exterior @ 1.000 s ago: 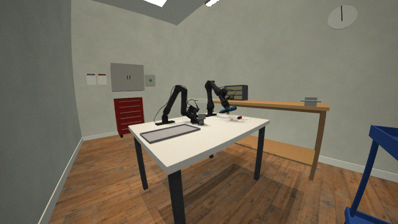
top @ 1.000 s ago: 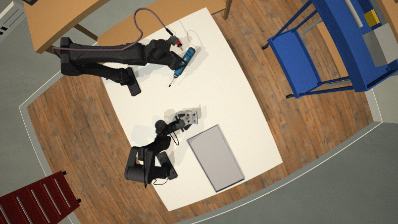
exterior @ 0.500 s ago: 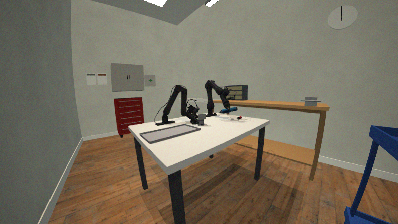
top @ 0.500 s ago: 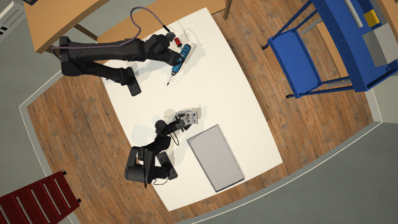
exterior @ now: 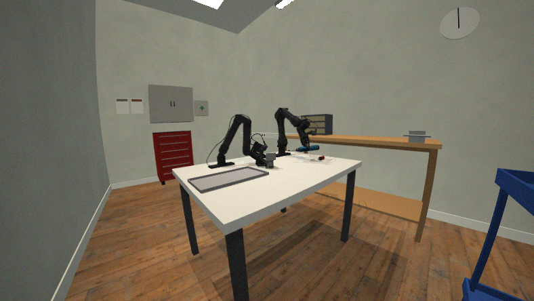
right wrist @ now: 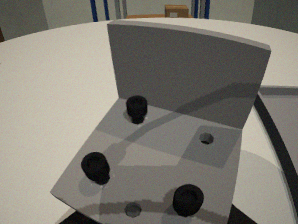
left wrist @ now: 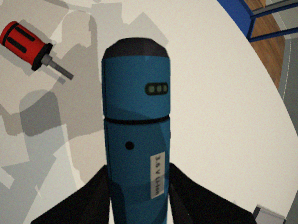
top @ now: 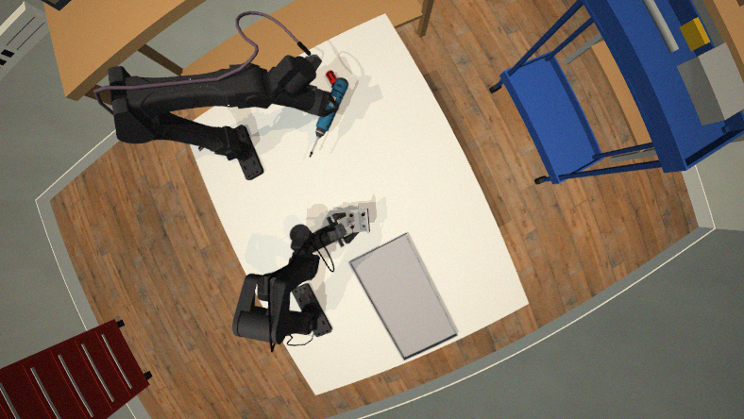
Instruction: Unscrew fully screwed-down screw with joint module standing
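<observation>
Now: the grey bracket 50 mm above my right hand. From my right hand the other things lie so: flat grey tray (40 mm ahead, 320 mm to the right, 20 mm below); then red-handled screwdriver (110 mm ahead, 470 mm to the left, 10 mm below).
</observation>
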